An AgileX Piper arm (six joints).
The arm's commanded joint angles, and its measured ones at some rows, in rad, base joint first. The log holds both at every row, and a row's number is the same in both.
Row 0, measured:
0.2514, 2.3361, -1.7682, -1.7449, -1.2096, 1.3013
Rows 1 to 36, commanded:
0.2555, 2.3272, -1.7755, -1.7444, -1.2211, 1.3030
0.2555, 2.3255, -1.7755, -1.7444, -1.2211, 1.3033
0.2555, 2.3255, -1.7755, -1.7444, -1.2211, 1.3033
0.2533, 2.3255, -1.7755, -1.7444, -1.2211, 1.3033
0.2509, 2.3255, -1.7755, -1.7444, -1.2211, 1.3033
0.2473, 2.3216, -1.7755, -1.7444, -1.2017, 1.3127
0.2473, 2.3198, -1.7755, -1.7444, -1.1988, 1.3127
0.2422, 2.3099, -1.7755, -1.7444, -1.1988, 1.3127
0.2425, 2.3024, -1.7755, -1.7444, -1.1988, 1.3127
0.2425, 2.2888, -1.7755, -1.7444, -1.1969, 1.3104
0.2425, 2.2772, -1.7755, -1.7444, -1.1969, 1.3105
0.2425, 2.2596, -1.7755, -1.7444, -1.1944, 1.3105
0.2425, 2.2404, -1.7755, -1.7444, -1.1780, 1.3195
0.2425, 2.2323, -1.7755, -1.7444, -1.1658, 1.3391
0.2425, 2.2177, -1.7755, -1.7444, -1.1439, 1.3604
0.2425, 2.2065, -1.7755, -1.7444, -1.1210, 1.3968
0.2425, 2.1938, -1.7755, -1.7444, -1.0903, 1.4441
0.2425, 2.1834, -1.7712, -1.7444, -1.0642, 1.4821
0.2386, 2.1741, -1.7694, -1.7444, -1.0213, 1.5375
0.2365, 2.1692, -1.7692, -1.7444, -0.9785, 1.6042
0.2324, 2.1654, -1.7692, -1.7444, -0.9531, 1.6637
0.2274, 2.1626, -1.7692, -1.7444, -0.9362, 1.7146
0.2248, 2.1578, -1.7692, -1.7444, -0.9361, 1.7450
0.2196, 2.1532, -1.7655, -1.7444, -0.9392, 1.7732
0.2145, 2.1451, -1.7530, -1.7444, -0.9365, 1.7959
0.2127, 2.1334, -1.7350, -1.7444, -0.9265, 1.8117
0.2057, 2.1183, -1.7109, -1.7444, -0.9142, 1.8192
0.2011, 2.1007, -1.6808, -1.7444, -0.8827, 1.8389
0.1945, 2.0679, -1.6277, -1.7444, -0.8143, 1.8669
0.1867, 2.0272, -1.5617, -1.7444, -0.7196, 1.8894
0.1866, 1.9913, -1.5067, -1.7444, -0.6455, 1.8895
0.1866, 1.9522, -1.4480, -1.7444, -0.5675, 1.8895
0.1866, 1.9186, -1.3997, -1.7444, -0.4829, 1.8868
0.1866, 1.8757, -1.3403, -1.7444, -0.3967, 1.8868
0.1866, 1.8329, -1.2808, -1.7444, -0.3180, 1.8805
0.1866, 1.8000, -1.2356, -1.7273, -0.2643, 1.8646
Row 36, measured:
0.1944, 1.9385, -1.4050, -1.7546, -0.5406, 1.8802
